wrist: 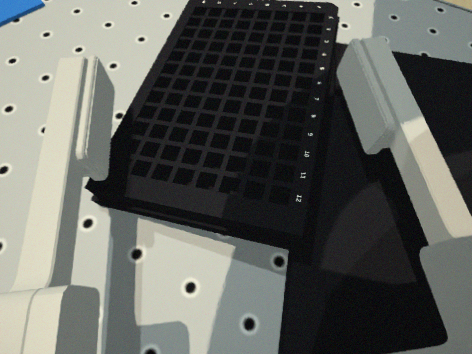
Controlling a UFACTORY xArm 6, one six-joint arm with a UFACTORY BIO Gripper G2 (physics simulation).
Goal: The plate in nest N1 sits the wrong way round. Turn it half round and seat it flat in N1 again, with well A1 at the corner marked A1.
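Note:
The black plate (pixel 220 102) shows its grid of square wells in the wrist view. Its printed numbers run down the right side, with 12 nearest the camera, and small letters run along the far edge. The lettering puts well A1 at the far right corner. The nest's own A1 mark cannot be made out, and how the plate rests in N1 is hidden in shadow. My gripper (pixel 230 106) is partly closed but open, with one finger on each side of the plate. The left pad is close beside the left edge; the right pad is beside the right edge. Neither visibly grips it.
A black base (pixel 370 250) extends right of the plate and toward the camera, under the right finger. A pale table with ringed holes (pixel 165 285) lies around it. A blue item (pixel 17 10) shows at the far left corner, and a tan edge (pixel 461 4) at the far right.

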